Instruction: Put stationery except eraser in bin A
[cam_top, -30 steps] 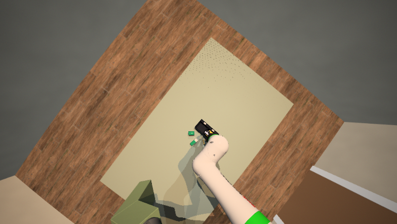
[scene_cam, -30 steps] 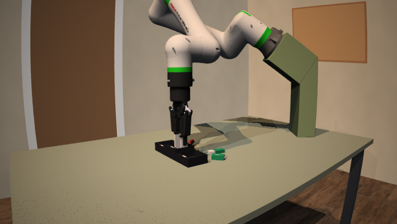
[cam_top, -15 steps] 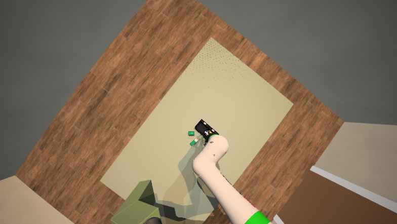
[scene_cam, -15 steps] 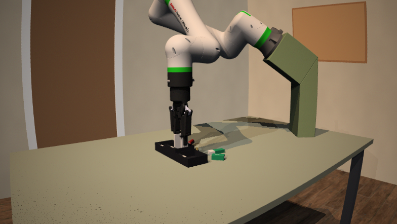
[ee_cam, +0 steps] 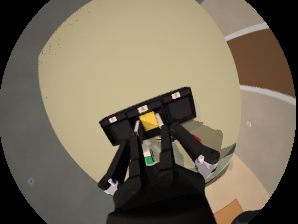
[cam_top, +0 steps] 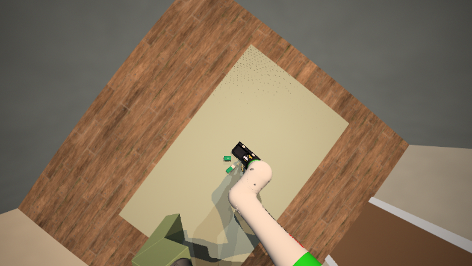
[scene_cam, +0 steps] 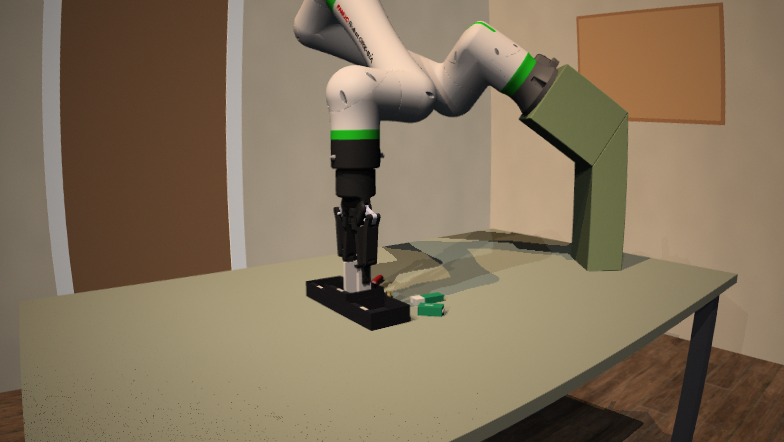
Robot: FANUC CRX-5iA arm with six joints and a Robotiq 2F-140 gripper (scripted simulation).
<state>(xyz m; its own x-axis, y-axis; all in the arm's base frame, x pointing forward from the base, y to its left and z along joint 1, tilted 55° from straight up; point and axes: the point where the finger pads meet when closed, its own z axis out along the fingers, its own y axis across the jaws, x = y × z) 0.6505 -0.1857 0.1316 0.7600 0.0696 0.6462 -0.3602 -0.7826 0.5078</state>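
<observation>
My gripper is now 40 mm above the yellow block. From my hand the other things lie so: brass thing 80 mm behind, 50 mm below, 20 mm to the left; green block 150 mm to the left, 50 mm below, 40 mm behind; green-and-white block 100 mm to the left, 90 mm behind, 50 mm below.
</observation>
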